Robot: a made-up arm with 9 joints. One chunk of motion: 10 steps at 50 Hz.
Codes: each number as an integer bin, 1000 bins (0 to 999) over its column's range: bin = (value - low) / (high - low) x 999, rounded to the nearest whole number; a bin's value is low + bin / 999 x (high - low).
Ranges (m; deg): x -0.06..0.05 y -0.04..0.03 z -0.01..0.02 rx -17..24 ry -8..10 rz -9..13
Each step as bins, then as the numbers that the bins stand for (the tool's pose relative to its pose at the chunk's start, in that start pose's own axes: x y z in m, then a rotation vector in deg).
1 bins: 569 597 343 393 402 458
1 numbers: 0.0027 0.0018 0.0003 -0.87 -0.76 1.09
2 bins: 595 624 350 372 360 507
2 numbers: 0.0055 0.0037 0.0005 -1.73 -1.51 2.17
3 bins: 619 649 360 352 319 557
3 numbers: 0.0082 0.0055 0.0008 -2.55 -2.25 3.27
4 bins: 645 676 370 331 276 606
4 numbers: 0.0110 0.0074 0.0011 -3.42 -3.03 4.35
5 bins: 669 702 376 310 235 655
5 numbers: 0.0137 0.0092 0.0013 -4.28 -3.77 5.42
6 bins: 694 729 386 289 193 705
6 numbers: 0.0164 0.0111 0.0016 -5.14 -4.52 6.53
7 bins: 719 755 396 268 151 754
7 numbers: 0.0192 0.0129 0.0019 -6.00 -5.28 7.60
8 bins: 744 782 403 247 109 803
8 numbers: 0.0219 0.0148 0.0021 -6.86 -6.04 8.68
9 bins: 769 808 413 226 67 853
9 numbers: 0.0247 0.0166 0.0024 -7.72 -6.79 9.78
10 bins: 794 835 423 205 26 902
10 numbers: 0.0274 0.0185 0.0027 -8.59 -7.53 10.86
